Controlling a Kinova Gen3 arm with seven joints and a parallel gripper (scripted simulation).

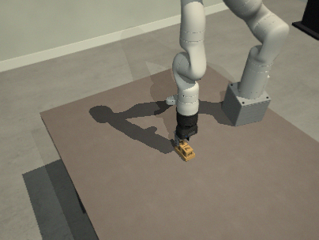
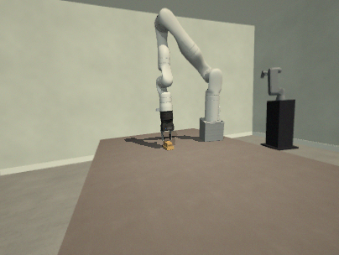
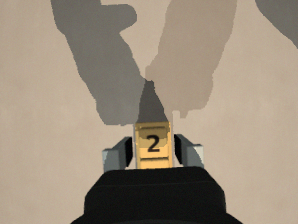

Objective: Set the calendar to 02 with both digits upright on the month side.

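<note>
Now: hand 40 mm above the orange cube. Also, from my hand: tray: 20 mm to the left, 60 mm below.
</note>
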